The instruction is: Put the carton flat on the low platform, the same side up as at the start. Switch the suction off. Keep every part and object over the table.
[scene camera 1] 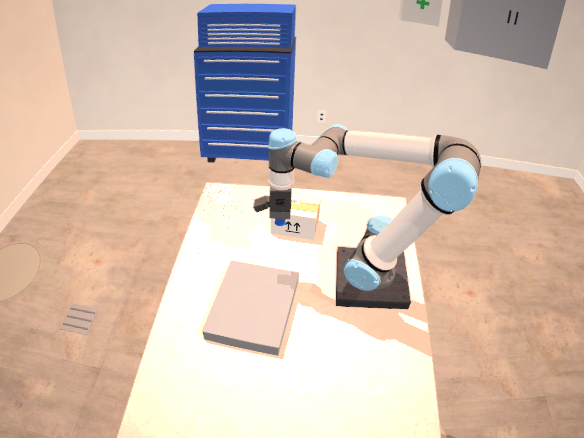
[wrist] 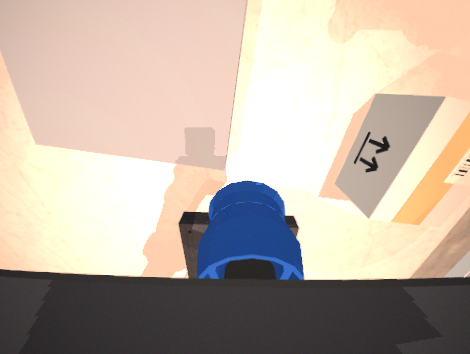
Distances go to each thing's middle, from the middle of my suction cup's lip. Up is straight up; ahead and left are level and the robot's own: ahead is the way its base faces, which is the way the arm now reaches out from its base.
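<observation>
My suction cup is 23 cm above the low grey platform [scene camera 1: 251, 310], and it is also 17 cm to the right of that platform and 7 cm short of it. Going by their middles, the platform is the nearest to my suction cup of the things named here. As for the white carton [scene camera 1: 304, 217], I find it 20 cm below my suction cup, 26 cm to the right of it and 5 cm behind it.
</observation>
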